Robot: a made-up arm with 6 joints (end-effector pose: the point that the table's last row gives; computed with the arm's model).
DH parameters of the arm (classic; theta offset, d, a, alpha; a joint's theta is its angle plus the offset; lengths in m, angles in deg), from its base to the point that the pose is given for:
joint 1: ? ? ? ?
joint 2: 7.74 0 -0.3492 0
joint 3: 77.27 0 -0.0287 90
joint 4: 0 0.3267 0 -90
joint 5: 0 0 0.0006 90
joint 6: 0 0.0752 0 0
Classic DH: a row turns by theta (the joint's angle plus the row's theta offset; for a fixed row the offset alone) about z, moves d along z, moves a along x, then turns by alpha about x.
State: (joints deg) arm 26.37 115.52 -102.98 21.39 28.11 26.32
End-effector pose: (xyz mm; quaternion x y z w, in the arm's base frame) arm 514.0 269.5 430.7 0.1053 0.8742 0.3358 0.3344
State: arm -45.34 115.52 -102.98 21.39 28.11 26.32
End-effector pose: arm 417.2 -403.5 430.7 0.5974 0.6469 0.0763 0.4677
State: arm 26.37 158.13 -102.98 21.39 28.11 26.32
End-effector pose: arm 519.7 272.3 -24.4 0.1535 0.9776 0.1375 0.0440
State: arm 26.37 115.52 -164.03 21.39 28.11 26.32
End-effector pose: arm 378.5 202.3 799.9 0.0133 0.5251 0.5344 0.6621
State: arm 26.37 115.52 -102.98 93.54 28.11 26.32
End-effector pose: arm 508.1 292.0 466.0 0.4147 0.6095 0.6755 0.0145
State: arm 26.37 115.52 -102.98 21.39 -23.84 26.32
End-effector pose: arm 534.5 252.9 491.0 0.1616 0.5894 0.4303 0.6643
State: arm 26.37 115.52 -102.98 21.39 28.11 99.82
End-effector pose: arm 514.0 269.5 430.7 0.6075 0.6375 0.4692 0.0670
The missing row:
joint 1: 0 0.195 0 -90
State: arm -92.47 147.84 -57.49 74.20 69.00 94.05
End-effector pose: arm 52.4 -358.6 -11.8 -0.6465 0.5205 -0.3556 0.4297
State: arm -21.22 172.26 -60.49 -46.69 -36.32 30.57
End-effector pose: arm 285.4 -76.4 -193.2 0.0763 0.9688 0.1892 0.1408
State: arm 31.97 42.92 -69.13 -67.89 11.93 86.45
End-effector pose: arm 100.5 45.1 691.7 0.0223 0.5285 0.3189 0.7864
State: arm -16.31 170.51 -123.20 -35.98 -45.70 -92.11
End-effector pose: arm 659.7 -160.3 3.2 -0.6444 0.3251 -0.5645 0.4004
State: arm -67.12 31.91 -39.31 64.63 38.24 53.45
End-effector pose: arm 80.2 -80.9 508.9 0.7112 0.1986 0.4463 0.5055
